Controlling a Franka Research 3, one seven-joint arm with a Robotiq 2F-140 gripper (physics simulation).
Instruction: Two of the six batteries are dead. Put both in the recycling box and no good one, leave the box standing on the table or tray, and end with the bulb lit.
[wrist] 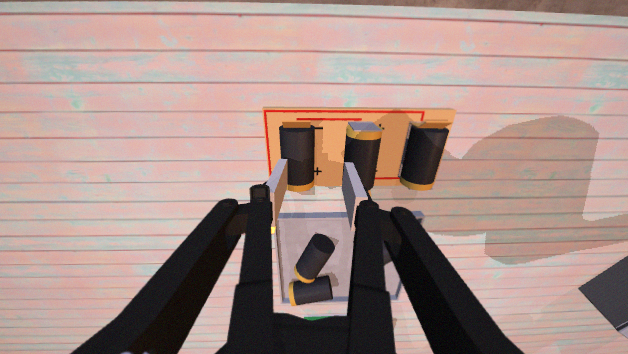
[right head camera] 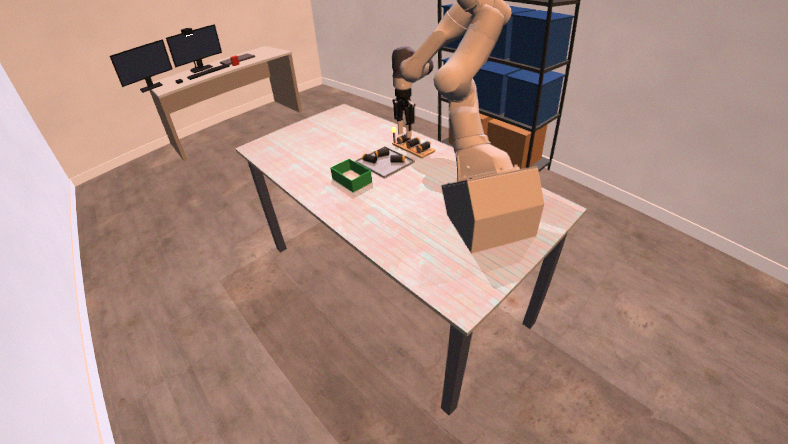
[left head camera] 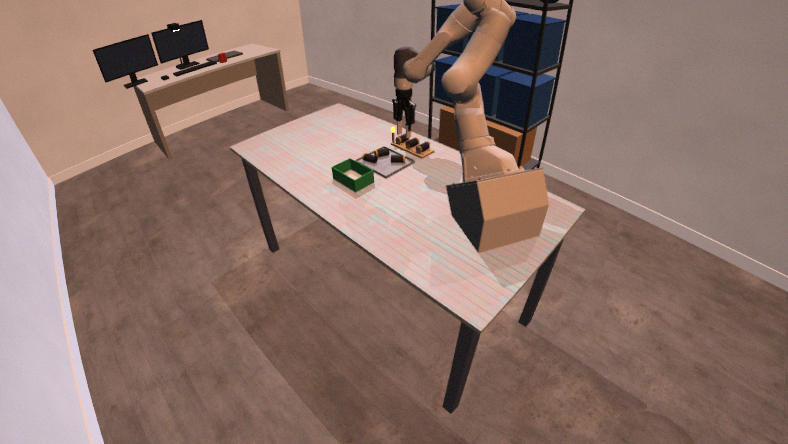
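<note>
My gripper (left head camera: 404, 135) (right head camera: 404, 135) (wrist: 315, 174) points down over the orange holder board (wrist: 331, 147), partly open and empty. In the wrist view its fingers overlap the left battery (wrist: 298, 150) and the middle battery (wrist: 363, 151); its exact height is unclear. The right battery (wrist: 425, 155) (left head camera: 423, 146) (right head camera: 423, 146) is clear of the fingers. The middle one's gold end points opposite to the others'. Three batteries, including one (left head camera: 397, 158) (right head camera: 397, 158) and another (wrist: 315, 256), lie on the grey tray (left head camera: 386, 167) (right head camera: 386, 167). The bulb (left head camera: 392, 130) (right head camera: 393, 130) glows yellow. The green box (left head camera: 352, 182) (right head camera: 351, 182) stands upright with no battery visible inside.
A large tan box with a dark face (left head camera: 510, 212) (right head camera: 504, 212) stands near the table's right end, before the arm's base. A black shelf rack with blue bins (left head camera: 532, 41) (right head camera: 537, 41) is behind the arm. A desk with two monitors stands at the back left.
</note>
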